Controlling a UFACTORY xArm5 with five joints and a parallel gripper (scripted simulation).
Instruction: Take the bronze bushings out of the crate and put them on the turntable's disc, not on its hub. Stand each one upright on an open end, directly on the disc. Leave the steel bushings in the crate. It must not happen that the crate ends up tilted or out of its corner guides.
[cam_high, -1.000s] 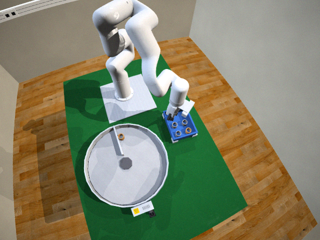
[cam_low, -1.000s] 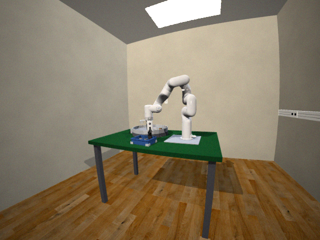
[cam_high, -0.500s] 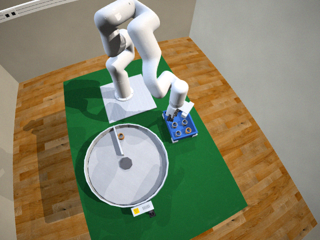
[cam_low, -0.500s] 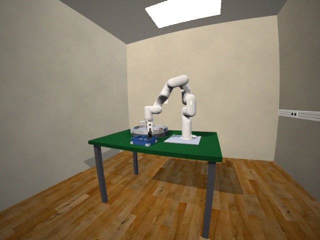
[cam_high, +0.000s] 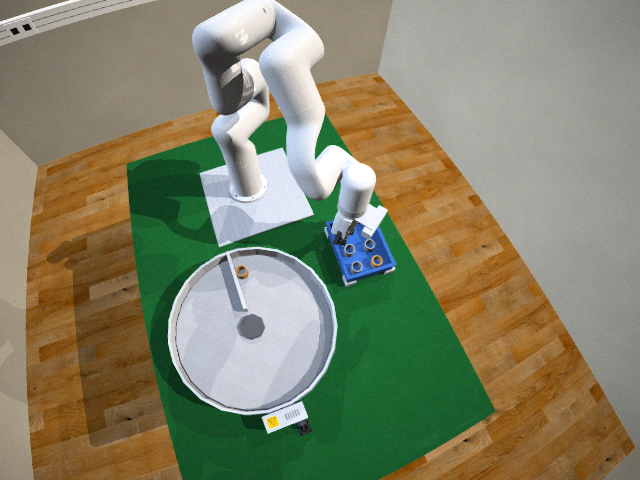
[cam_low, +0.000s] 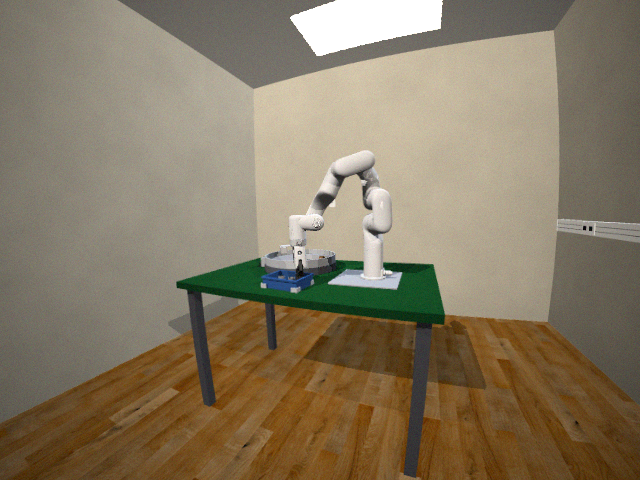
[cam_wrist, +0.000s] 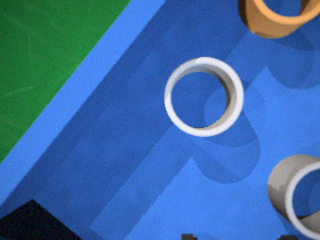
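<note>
Now: the blue crate 5 cm ahead of my hand, 2 cm to the left of it and 1 cm below it. Also, from my hand: grey turntable disc: 34 cm to the right, 16 cm ahead, 2 cm above.
</note>
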